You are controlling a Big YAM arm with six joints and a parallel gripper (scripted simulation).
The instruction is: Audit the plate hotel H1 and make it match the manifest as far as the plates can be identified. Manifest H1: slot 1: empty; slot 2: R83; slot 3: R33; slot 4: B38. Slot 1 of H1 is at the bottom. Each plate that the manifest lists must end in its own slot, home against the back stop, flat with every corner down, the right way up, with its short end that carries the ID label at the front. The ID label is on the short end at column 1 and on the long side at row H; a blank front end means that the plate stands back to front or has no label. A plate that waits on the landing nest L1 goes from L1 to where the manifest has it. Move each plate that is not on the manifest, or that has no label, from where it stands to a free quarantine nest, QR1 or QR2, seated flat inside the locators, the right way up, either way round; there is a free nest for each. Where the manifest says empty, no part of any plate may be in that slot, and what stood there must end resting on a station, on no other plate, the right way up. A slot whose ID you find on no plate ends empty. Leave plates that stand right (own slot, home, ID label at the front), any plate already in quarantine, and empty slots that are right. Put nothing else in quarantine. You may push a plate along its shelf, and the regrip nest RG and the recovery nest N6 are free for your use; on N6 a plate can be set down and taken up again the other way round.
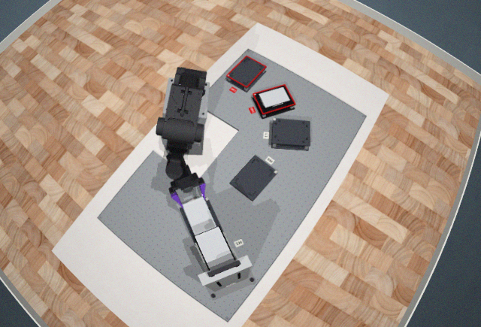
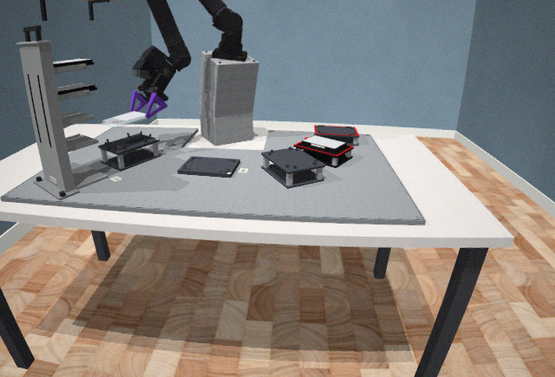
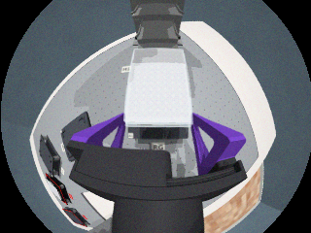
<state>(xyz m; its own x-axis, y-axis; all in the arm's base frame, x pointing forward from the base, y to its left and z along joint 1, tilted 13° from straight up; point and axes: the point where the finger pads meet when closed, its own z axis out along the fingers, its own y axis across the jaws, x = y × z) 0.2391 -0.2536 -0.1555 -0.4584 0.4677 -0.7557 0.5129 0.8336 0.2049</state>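
Now: hand 5 cm short of the white plate and 3 cm to the left of it. Round my hand: plate hotel H1: 27 cm ahead, 16 cm to the right, 6 cm above; then regrip nest RG: 5 cm ahead, 3 cm to the right, 9 cm below; then flat pad N6: 10 cm ahead, 25 cm to the left, 14 cm below.
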